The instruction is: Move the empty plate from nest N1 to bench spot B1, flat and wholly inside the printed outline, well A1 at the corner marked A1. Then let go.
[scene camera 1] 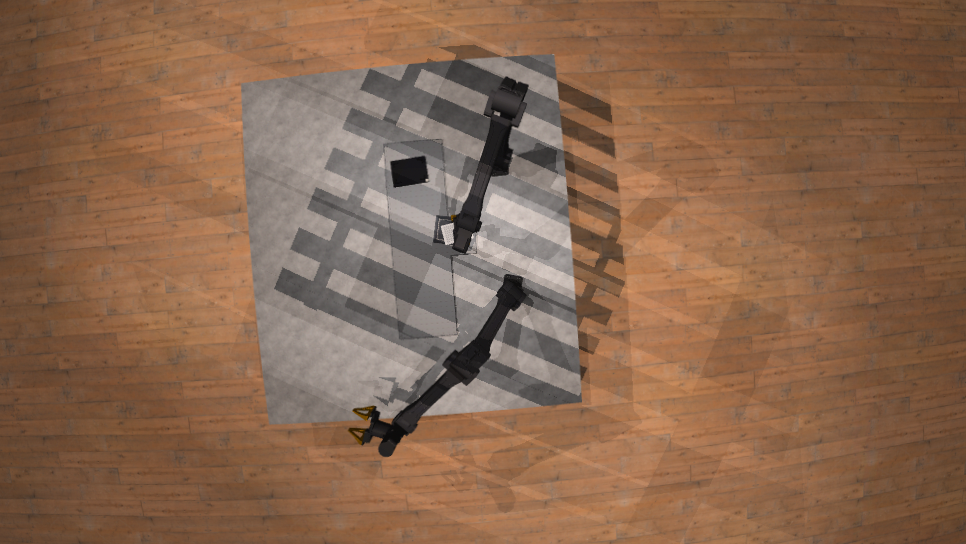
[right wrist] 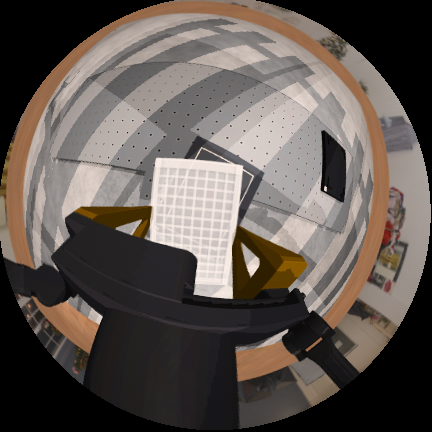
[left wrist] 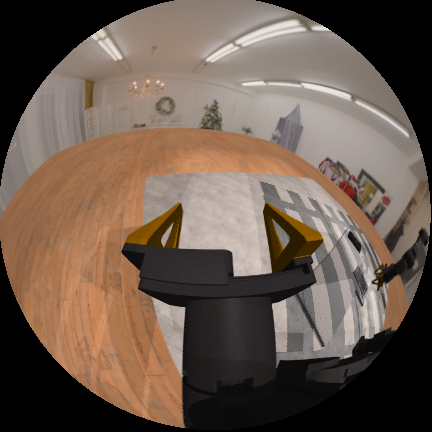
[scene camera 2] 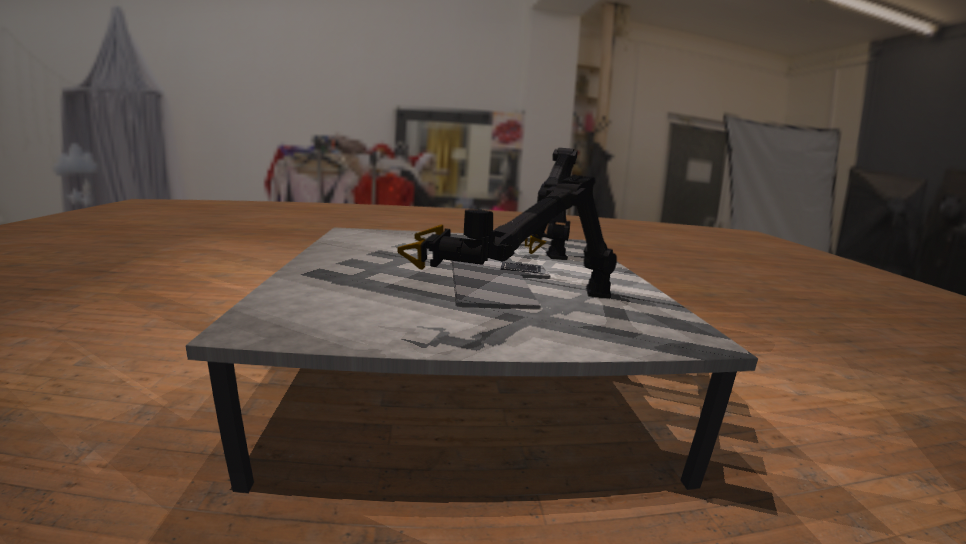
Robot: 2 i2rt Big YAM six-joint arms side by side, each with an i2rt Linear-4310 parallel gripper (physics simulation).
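Pixels of known places: left gripper, fingertip midpoint: [scene camera 1: 350, 419] [left wrist: 223, 206] [scene camera 2: 406, 242]; right gripper, fingertip midpoint: [scene camera 1: 456, 232] [right wrist: 192, 221] [left wrist: 372, 277] [scene camera 2: 528, 250]; left arm's base, origin of the base link: [scene camera 1: 511, 287] [scene camera 2: 598, 293]; right arm's base, origin of the base link: [scene camera 1: 498, 163] [scene camera 2: 556, 256].
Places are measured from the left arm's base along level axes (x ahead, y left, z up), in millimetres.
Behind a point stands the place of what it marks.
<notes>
The white gridded plate [scene camera 1: 448, 233] [scene camera 2: 521, 267] [left wrist: 359, 278] [right wrist: 197, 190] is between the fingers of my right gripper [scene camera 2: 534, 243] {x 294, y -200, z 92 mm} [left wrist: 372, 277] {x 294, y -200, z 92 mm} [right wrist: 192, 221] {x 294, y -200, z 92 mm}, which is shut on its sides. It is above the dark mat [scene camera 1: 438, 237] {x 380, y -169, z 15 mm} [right wrist: 196, 142] {x 388, y -149, z 15 mm} with the white printed outline, looks tilted, and is turned relative to the outline. It covers part of the outline. The A1 mark cannot be read. My left gripper [scene camera 1: 352, 422] {x 558, y 614, z 253 mm} [scene camera 2: 407, 243] {x 558, y 614, z 253 mm} [left wrist: 223, 206] {x 558, y 614, z 253 mm} is open and empty, far from the plate, near the table's edge. A black rectangular nest [scene camera 1: 409, 171] {x 567, y -447, z 25 mm} [left wrist: 354, 241] {x 562, y -421, z 25 mm} [right wrist: 334, 165] {x 561, y -435, z 25 mm} holds no plate; its label cannot be read.
The nest sits on a long perforated board [scene camera 1: 422, 290] {x 410, y 87, z 13 mm} [scene camera 2: 486, 287] {x 415, y 128, z 11 mm} [right wrist: 115, 117] {x 372, y 31, z 13 mm} on the grey table [scene camera 1: 304, 378] {x 909, y 618, z 0 mm} [scene camera 2: 290, 324] {x 883, y 660, z 0 mm}. The dark mat overlaps the board's edge. The right arm [scene camera 1: 488, 158] {x 199, y -399, z 466 mm} passes over the mat's side in scene camera 1.
</notes>
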